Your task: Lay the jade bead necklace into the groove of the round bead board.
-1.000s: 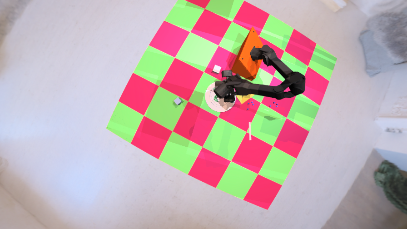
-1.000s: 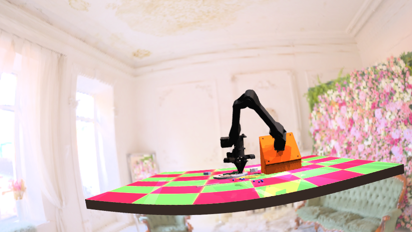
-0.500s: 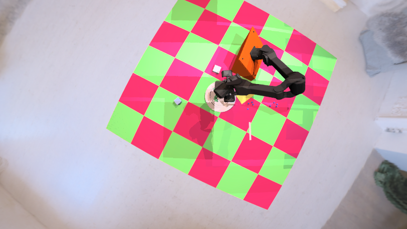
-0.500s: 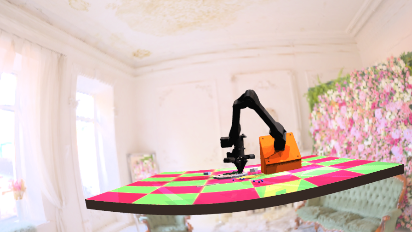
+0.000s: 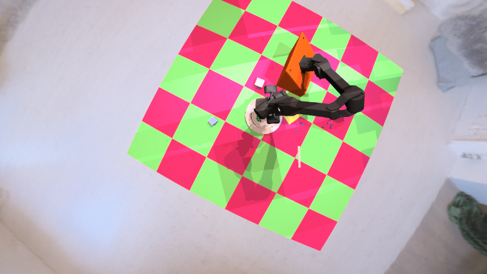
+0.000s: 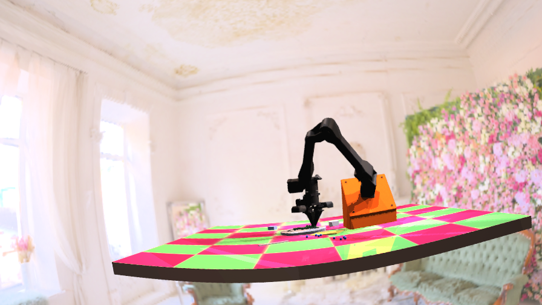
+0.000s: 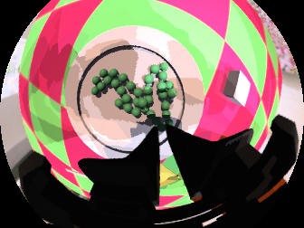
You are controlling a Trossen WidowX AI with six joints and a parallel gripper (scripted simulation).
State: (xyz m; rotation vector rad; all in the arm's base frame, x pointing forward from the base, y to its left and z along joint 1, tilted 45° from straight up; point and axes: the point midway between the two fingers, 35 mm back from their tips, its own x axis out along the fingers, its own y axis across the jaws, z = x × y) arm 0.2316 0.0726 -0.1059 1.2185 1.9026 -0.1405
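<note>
My gripper tip is now 5 cm short of the round bead board and 1 cm above it. Round my gripper tip: pale blue cube 22 cm ahead, 21 cm to the right, 1 cm below; white cube 11 cm to the right, 9 cm behind, 1 cm below; yellow patch 13 cm to the left, 6 cm behind, 2 cm below.
</note>
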